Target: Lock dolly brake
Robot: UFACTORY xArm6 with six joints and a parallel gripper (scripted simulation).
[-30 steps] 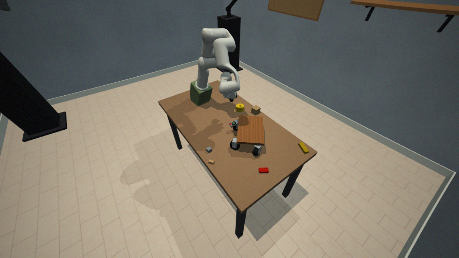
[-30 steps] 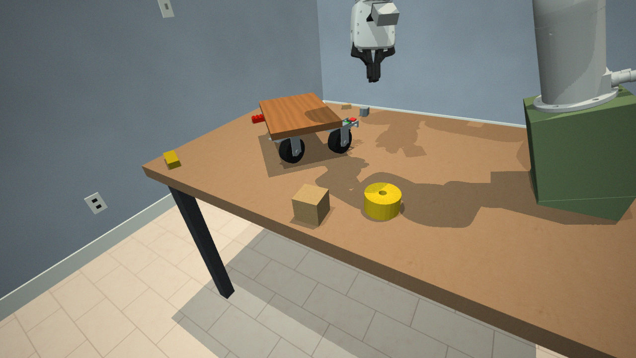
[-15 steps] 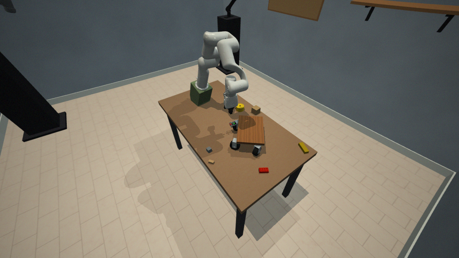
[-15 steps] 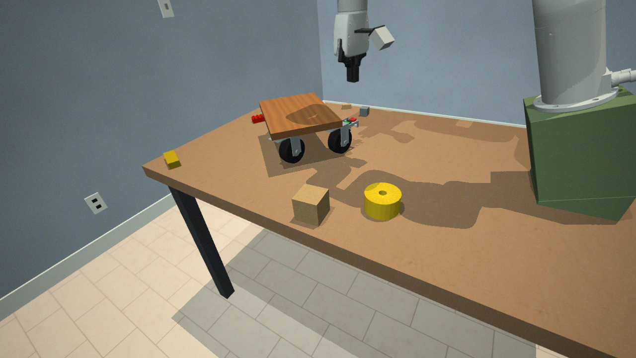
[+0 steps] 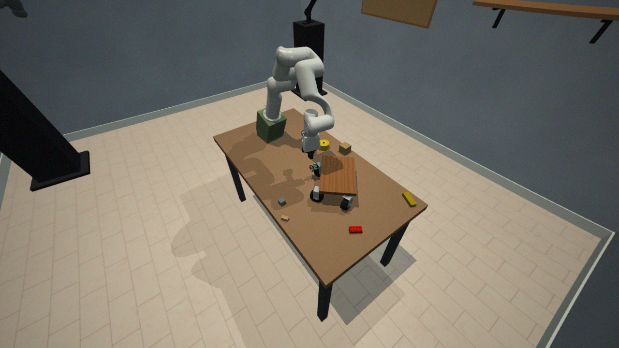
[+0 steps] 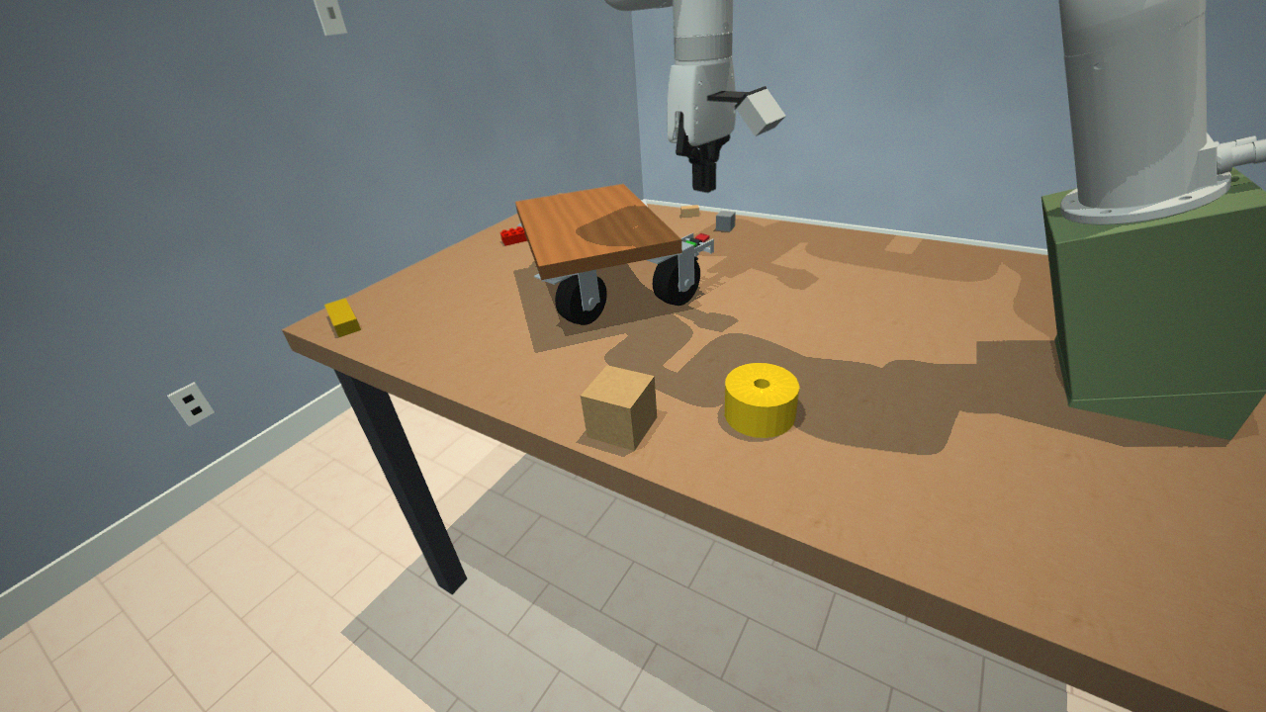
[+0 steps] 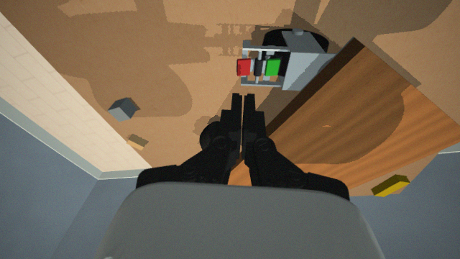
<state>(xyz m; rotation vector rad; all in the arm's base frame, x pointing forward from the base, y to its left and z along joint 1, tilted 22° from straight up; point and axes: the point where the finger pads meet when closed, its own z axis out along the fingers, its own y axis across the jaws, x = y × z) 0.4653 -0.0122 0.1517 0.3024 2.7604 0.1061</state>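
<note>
Now: hand 10 mm short of the brake pedal, 10 mm to the right of it and 100 mm above it. Also, from my hand: grey cube (80 mm ahead, 260 mm to the right, 170 mm below); then tan cube (80 mm behind, 350 mm to the left, 150 mm below); then small tan block (190 mm ahead, 300 mm to the right, 170 mm below).
</note>
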